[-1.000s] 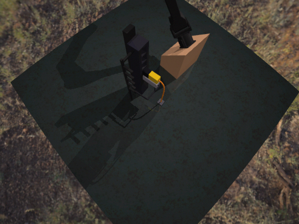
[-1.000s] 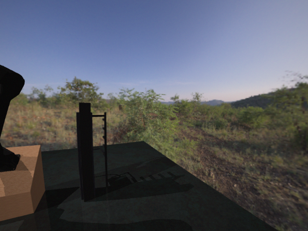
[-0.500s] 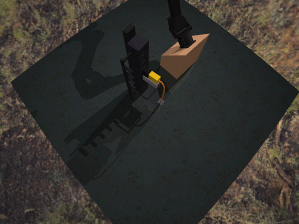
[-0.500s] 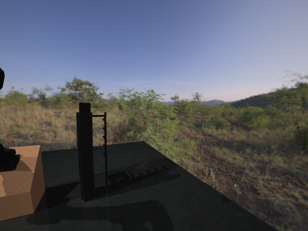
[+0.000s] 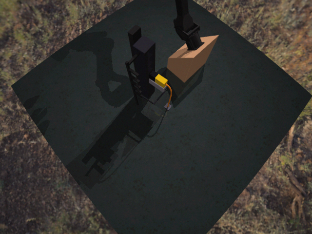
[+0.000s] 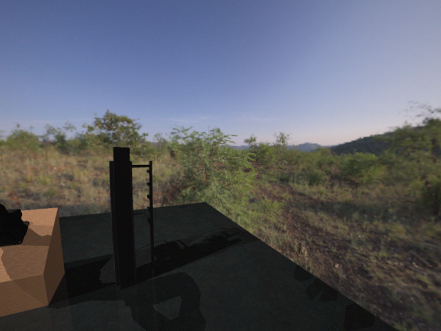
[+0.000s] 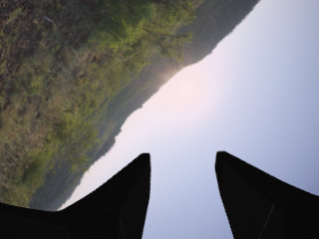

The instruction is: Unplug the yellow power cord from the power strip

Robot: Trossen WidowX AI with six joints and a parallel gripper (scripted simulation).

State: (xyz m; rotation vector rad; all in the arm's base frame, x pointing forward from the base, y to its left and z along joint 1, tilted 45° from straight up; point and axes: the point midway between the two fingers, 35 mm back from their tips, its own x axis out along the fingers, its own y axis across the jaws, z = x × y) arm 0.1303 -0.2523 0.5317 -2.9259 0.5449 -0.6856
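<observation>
My gripper tip is now 59 cm to the right of the yellow plug, 15 cm above it and 11 cm short of it. The rest, counted from my gripper tip: grey anchor: 66 cm to the left, 37 cm below, 10 cm ahead.
</observation>
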